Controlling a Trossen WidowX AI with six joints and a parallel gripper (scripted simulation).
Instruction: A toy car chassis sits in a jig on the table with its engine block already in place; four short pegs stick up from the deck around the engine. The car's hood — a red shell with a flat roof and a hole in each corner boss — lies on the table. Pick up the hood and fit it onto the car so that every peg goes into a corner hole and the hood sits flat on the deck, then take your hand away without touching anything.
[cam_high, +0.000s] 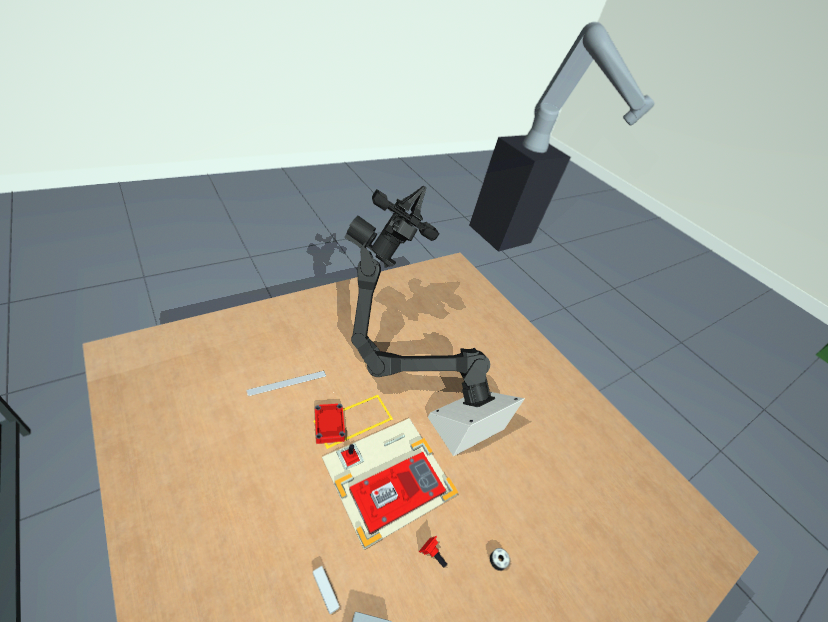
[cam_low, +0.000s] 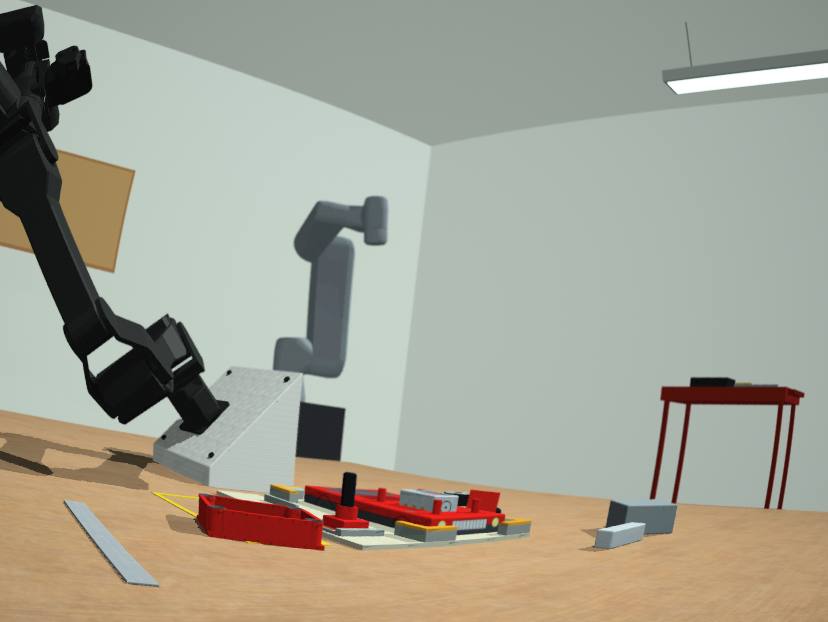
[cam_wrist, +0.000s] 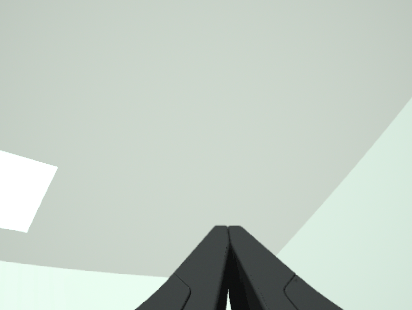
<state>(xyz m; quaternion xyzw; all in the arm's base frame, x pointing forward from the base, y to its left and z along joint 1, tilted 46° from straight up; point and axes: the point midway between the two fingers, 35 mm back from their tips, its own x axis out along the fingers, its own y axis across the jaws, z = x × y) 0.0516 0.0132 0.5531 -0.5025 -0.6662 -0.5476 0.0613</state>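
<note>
The red hood is 34 cm ahead of my gripper tip, 24 cm to the left of it and 49 cm below it. From my gripper tip the other things lie so: grey strip: 39 cm ahead, 7 cm to the left, 50 cm below; grey engine block: 31 cm ahead, 47 cm to the left, 48 cm below; wheel: 15 cm ahead, 71 cm to the left, 49 cm below.
</note>
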